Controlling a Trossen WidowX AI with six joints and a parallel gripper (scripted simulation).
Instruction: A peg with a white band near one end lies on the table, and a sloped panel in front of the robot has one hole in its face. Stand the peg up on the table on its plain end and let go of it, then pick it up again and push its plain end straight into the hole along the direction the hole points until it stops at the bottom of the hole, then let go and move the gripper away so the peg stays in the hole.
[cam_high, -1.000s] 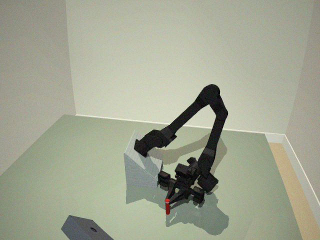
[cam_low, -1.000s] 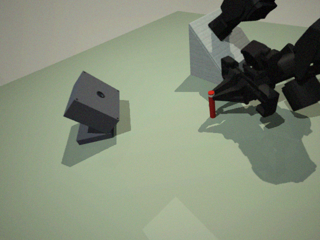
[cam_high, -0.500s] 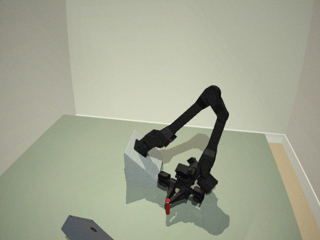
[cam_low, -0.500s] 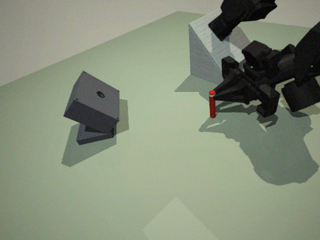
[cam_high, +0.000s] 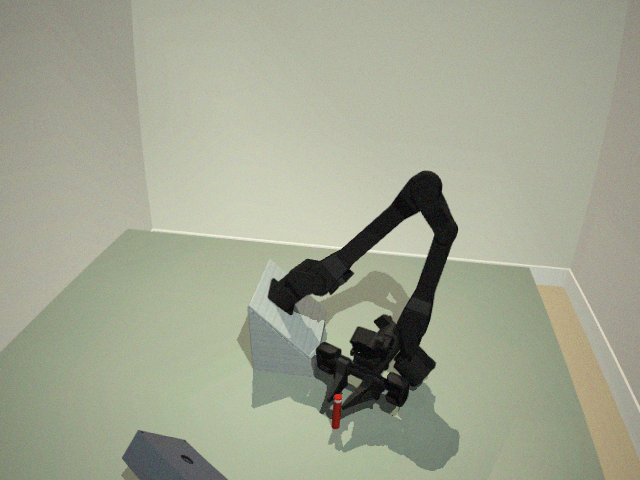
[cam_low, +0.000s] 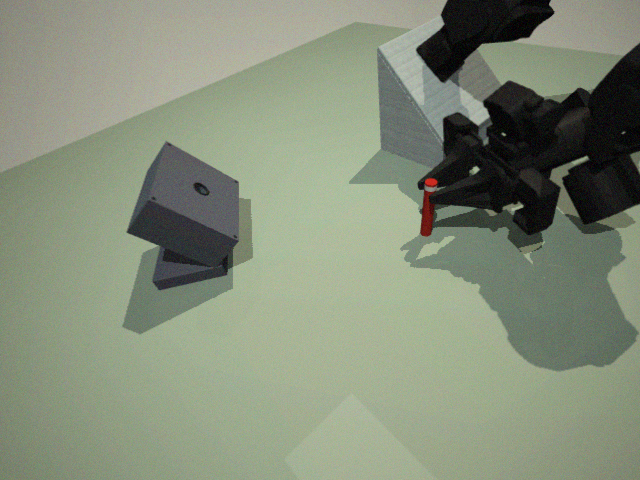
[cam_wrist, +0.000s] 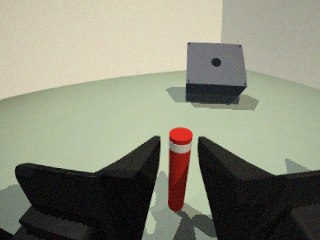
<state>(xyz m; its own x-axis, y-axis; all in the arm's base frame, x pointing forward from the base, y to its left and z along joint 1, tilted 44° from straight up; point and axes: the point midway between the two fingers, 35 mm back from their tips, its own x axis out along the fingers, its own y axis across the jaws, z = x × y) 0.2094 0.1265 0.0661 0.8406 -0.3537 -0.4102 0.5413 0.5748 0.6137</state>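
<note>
Right now my gripper tip is 10 mm above the red peg. From my gripper tip the other things lie so: dark sloped panel 230 mm to the right, 180 mm ahead, 10 mm above.
</note>
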